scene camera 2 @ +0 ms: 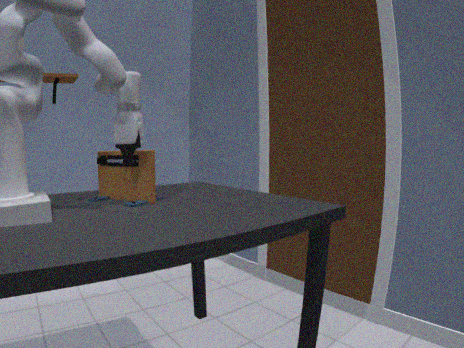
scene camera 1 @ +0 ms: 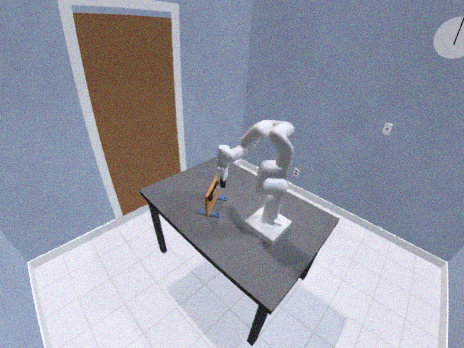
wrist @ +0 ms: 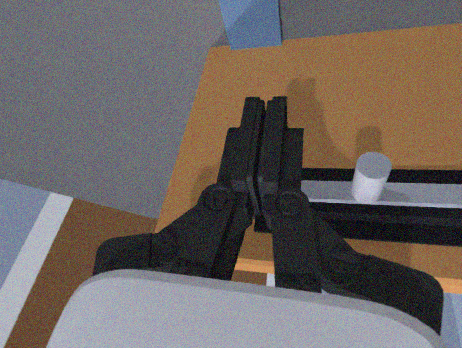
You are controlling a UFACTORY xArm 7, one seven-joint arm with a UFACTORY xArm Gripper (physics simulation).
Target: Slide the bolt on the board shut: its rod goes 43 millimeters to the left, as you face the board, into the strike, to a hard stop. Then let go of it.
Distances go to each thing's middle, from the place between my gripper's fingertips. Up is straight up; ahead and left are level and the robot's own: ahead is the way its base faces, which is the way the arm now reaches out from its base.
Right now my hand is 30 mm short of the orange-brown board (scene camera 2: 137, 184), 80 mm to the right of it and 40 mm above it.
